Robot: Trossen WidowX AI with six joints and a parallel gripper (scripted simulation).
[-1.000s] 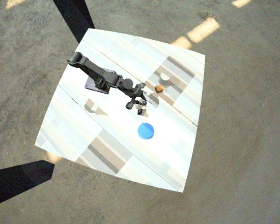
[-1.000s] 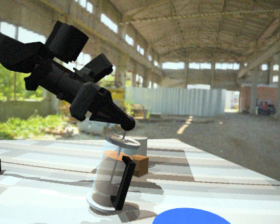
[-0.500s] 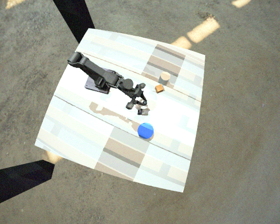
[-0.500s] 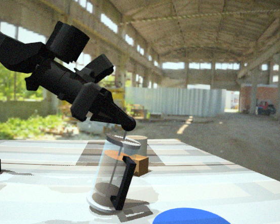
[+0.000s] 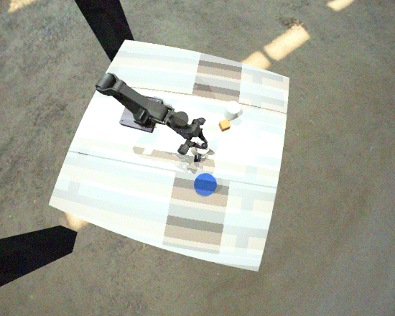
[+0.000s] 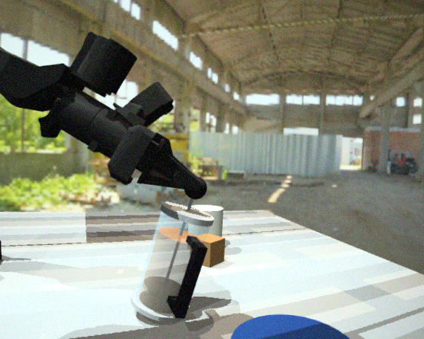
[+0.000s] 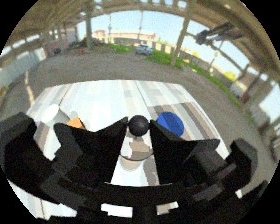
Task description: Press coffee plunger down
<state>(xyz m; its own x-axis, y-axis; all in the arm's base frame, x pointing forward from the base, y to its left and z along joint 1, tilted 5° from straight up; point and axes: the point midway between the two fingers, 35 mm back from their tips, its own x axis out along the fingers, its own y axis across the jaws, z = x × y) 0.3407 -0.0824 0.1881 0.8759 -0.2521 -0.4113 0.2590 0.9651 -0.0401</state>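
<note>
The coffee press lies 9 cm below my gripper tip, 3 cm behind it and 1 cm to the right of it.
</note>
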